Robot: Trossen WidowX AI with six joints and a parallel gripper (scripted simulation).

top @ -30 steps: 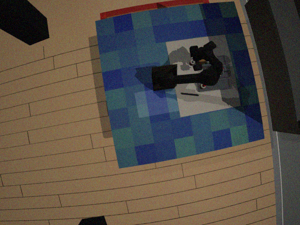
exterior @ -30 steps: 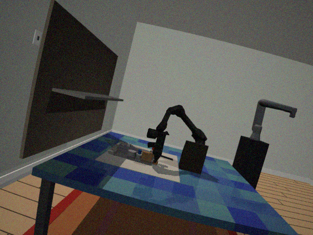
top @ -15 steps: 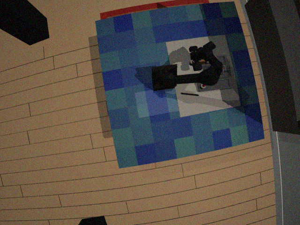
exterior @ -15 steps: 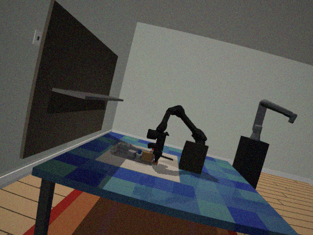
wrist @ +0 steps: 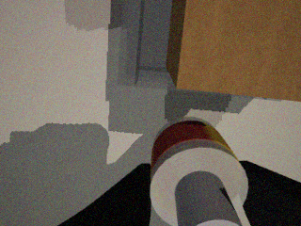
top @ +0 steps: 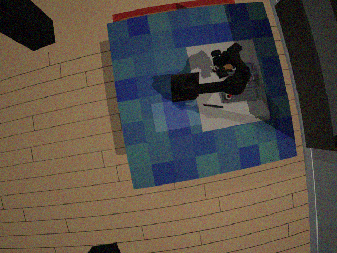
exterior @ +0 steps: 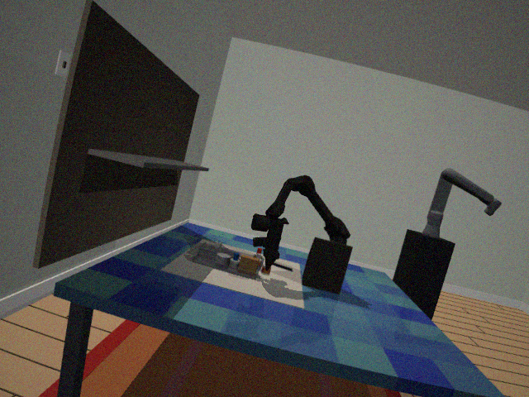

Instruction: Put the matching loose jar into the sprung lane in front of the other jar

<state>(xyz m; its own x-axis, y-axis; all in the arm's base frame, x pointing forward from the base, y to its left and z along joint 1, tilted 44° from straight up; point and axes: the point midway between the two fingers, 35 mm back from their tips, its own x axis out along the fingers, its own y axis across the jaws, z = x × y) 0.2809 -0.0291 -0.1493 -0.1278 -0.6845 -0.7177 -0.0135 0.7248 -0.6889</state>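
The tan block lies 8 cm ahead of my gripper tip, 1 cm to the right of it and 1 cm below it. Round my gripper tip: shelf 55 cm ahead, 32 cm above, 15 cm to the right.
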